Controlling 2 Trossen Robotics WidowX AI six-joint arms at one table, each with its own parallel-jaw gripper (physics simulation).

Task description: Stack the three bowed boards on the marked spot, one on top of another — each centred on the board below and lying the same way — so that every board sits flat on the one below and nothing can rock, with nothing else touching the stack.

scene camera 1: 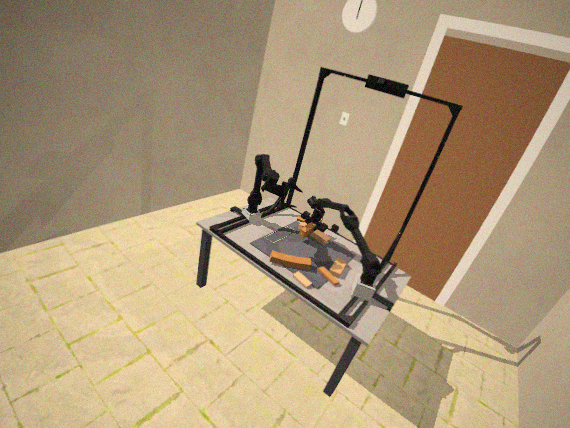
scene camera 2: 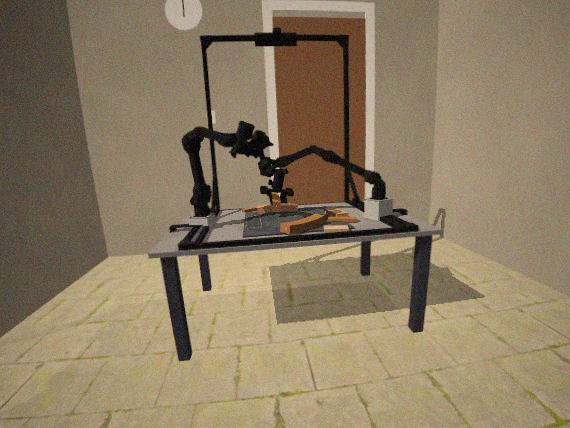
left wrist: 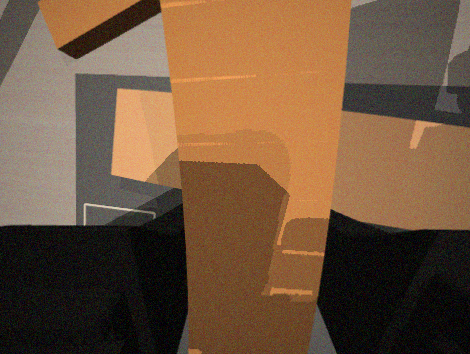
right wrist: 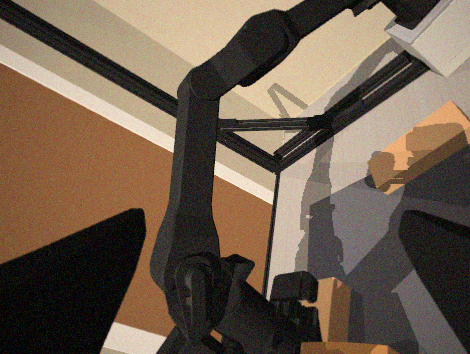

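Pixels of known places: left gripper, fingertip midpoint: [left wrist: 247, 197]; right gripper, fingertip midpoint: [scene camera 1: 299, 199] [scene camera 2: 275, 153] [right wrist: 271, 221]; left arm's base at its link origin: [scene camera 1: 366, 281] [scene camera 2: 378, 198] [right wrist: 419, 8]; right arm's base at its link origin: [scene camera 1: 252, 210] [scene camera 2: 201, 215].
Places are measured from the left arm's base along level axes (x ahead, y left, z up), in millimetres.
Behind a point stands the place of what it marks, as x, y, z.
Observation:
My left gripper [scene camera 1: 308, 222] @(393, -415, -43) [scene camera 2: 277, 192] [left wrist: 247, 197] @(393, -415, -43) is shut on a bowed wooden board [scene camera 1: 304, 229] @(427, -314, -4) [scene camera 2: 276, 198] @(411, -348, 3) [left wrist: 255, 105] @(378, -448, 18), holding it low at the back of the dark mat [scene camera 1: 275, 246] @(552, -148, -94). A second board [scene camera 1: 321, 237] @(309, -378, -54) [scene camera 2: 279, 208] [left wrist: 140, 137] @(455, -471, -54) lies on the mat right under it; I cannot tell whether they touch. A third, larger bowed board [scene camera 1: 290, 260] @(424, -16, -57) [scene camera 2: 304, 223] @(444, 3, -58) lies near the mat's front. The white-outlined marked spot [scene camera 1: 282, 232] @(564, -334, -94) [left wrist: 119, 208] @(524, -425, -94) is empty, beside the held board. My right gripper [scene camera 1: 293, 185] [scene camera 2: 264, 142] is open and empty, raised high at the back.
Three small wooden blocks [scene camera 1: 303, 278] @(320, 66, -79) [scene camera 1: 328, 275] @(196, -38, -78) [scene camera 1: 338, 267] @(154, -133, -68) lie on the mat's right end, also in scene camera 2 [scene camera 2: 336, 220] @(231, -49, -89). A black frame [scene camera 1: 309, 127] @(641, -739, 543) stands behind the table. The left arm [right wrist: 195, 175] @(320, -274, 231) fills the right wrist view.

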